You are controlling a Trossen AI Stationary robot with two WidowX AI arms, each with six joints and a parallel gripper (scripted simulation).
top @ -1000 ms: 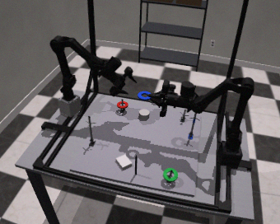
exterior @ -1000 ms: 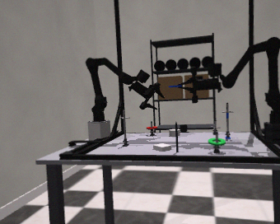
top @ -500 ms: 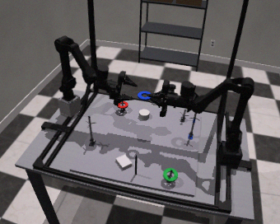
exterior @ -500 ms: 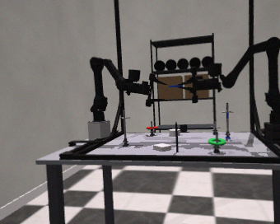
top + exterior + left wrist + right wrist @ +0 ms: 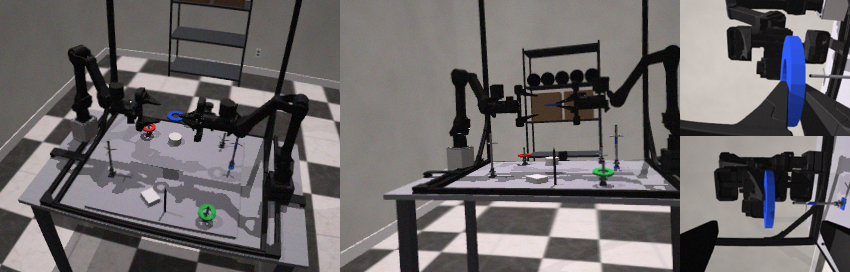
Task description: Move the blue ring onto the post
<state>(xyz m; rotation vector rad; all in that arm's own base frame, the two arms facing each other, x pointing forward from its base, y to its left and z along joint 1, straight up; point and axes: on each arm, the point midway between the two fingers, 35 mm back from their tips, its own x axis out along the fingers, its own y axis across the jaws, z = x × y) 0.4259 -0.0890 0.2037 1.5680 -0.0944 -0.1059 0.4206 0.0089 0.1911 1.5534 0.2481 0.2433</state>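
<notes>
The blue ring is 20 mm behind my right hand and 100 mm to the left of it. From my right hand the other things lie so: white block: 190 mm ahead, 80 mm to the left, 290 mm below.
My left gripper is now 50 mm to the left of the blue ring and 10 mm short of it. Also, from my left hand: white block: 290 mm below, 210 mm ahead, 60 mm to the right.
</notes>
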